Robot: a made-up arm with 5 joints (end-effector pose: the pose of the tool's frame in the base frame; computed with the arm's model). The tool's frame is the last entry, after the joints. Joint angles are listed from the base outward.
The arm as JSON. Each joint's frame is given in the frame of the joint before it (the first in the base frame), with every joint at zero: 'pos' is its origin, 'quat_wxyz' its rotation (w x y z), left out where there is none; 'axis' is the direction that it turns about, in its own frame. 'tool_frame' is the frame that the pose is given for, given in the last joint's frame.
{
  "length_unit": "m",
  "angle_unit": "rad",
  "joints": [
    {
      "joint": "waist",
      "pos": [
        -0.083,
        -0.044,
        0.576
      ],
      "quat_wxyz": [
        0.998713,
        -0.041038,
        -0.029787,
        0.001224
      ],
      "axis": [
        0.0,
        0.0,
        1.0
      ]
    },
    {
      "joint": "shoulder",
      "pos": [
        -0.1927,
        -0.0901,
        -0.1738
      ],
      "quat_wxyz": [
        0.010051,
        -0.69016,
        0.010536,
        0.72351
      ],
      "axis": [
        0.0,
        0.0,
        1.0
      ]
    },
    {
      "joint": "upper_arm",
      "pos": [
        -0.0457,
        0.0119,
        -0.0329
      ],
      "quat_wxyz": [
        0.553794,
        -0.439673,
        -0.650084,
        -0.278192
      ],
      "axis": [
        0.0,
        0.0,
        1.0
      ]
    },
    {
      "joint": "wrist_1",
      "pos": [
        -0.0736,
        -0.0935,
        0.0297
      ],
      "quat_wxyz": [
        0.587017,
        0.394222,
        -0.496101,
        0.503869
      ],
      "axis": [
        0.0,
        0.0,
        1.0
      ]
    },
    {
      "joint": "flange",
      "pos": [
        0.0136,
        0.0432,
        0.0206
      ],
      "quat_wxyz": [
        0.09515,
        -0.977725,
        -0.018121,
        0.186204
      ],
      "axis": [
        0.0,
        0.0,
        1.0
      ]
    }
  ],
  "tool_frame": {
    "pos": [
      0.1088,
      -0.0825,
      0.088
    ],
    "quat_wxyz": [
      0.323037,
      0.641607,
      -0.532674,
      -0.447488
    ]
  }
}
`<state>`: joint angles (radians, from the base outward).
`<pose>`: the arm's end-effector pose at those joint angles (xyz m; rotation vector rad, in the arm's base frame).
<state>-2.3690 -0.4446 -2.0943 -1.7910 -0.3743</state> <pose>-0.2093 0.2233 0.4291 0.5350 2.8297 -0.3436</pose>
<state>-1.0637 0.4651 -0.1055 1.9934 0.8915</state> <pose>-0.1275 -0.0395 0.3487 -0.8983 0.6852 0.3811</pose>
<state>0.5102 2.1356 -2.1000 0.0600 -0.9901</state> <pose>-0.1947 -0.2951 0.6201 -2.3242 0.7361 -0.8837</pose>
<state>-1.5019 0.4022 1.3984 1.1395 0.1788</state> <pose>0.0217 0.1100 0.5031 -1.7888 -0.4707 0.3507</pose>
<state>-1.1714 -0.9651 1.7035 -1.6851 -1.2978</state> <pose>-0.4858 -0.0407 0.3895 -0.7072 -1.5740 -2.5910</pose>
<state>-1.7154 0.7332 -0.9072 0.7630 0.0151</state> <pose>-0.2644 -0.0083 0.3070 -0.3073 1.4878 -0.9100</pose>
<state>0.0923 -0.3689 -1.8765 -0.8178 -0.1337</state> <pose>-0.2102 -0.3885 0.3754 -1.7249 1.5267 0.0850</pose>
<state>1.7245 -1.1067 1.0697 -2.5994 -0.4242</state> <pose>0.1396 -0.2759 0.3197 -0.4162 0.7803 -0.3166</pose>
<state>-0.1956 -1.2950 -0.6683 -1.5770 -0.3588</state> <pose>-0.2278 -0.3112 0.2799 -0.6522 0.8743 -0.7224</pose>
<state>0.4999 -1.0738 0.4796 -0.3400 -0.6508</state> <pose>0.0857 -0.2463 0.5203 0.1664 -1.0208 0.1358</pose>
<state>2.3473 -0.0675 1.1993 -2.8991 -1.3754</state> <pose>0.2786 -0.0193 0.4873 0.1120 -0.7505 0.6266</pose>
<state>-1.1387 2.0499 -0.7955 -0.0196 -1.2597</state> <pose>-0.2213 -0.1843 0.4276 -1.3498 1.9616 0.3551</pose>
